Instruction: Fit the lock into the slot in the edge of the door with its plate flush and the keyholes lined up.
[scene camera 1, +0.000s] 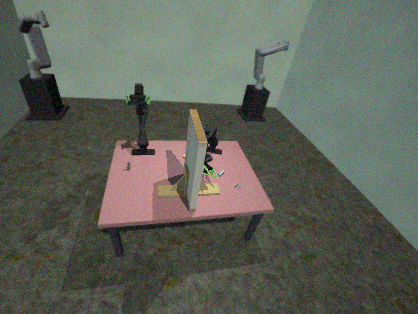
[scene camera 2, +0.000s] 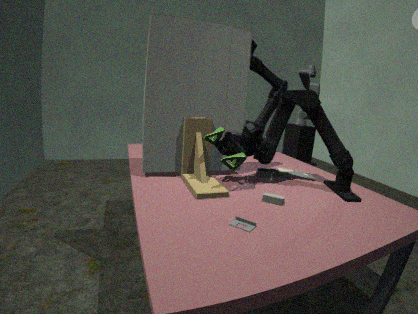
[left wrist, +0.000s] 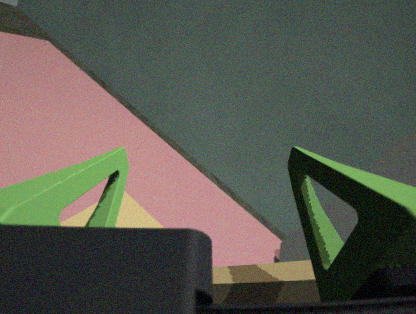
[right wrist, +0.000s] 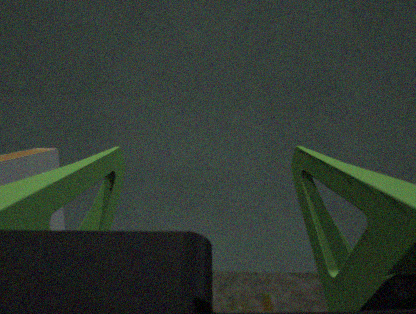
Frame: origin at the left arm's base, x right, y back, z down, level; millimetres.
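Seen in the pictures: left gripper, fingertip midpoint: (scene camera 1: 213, 175) (scene camera 2: 213, 148) (left wrist: 208, 156); right gripper, fingertip midpoint: (scene camera 1: 137, 99) (right wrist: 208, 156); left arm's base, origin of the base link: (scene camera 1: 211, 150) (scene camera 2: 340, 191); right arm's base, origin of the base link: (scene camera 1: 143, 152).
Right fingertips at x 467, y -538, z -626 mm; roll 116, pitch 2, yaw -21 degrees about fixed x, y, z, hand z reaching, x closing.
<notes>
Pixels of each thing's middle, then the offset from my right fingertips to it. Level surfaces: height alone.
- door, body centre: (scene camera 2: 197, 96) (scene camera 1: 192, 160) dx -382, dy -35, dz +332 mm
- lock, body centre: (scene camera 2: 269, 172) dx -312, dy +276, dz +616 mm
- grey block, body centre: (scene camera 2: 273, 199) (scene camera 1: 221, 173) dx -597, dy +230, dz +615 mm
- small slotted plate, body centre: (scene camera 2: 242, 223) (scene camera 1: 238, 186) dx -750, dy +121, dz +621 mm
- pink table, its level: dz +626 mm
- small grey piece, body centre: (scene camera 1: 128, 165) dx +128, dy +39, dz +588 mm
The door (scene camera 1: 197, 172) (scene camera 2: 192, 70) stands upright. Its slot and keyhole cannot be made out. The lock (scene camera 2: 272, 173) lies on the table behind the left gripper in scene camera 2, partly in shadow, its pale part extending right; the door hides most of its area in scene camera 1. My left gripper (scene camera 1: 210, 171) (scene camera 2: 215, 149) (left wrist: 208, 156) is open and empty, low above the table beside the door and its stand, in front of the door's face in scene camera 2. My right gripper (scene camera 1: 138, 98) (right wrist: 208, 156) is open and empty, high above the table's far left.
A wooden stand (scene camera 1: 212, 189) (scene camera 2: 210, 191) holds the door. A grey block (scene camera 1: 221, 173) (scene camera 2: 273, 199) and a small slotted plate (scene camera 1: 237, 187) (scene camera 2: 243, 224) lie on the pink table (scene camera 1: 135, 205) (scene camera 2: 200, 265). Another small grey piece (scene camera 1: 128, 166) lies on the left.
</notes>
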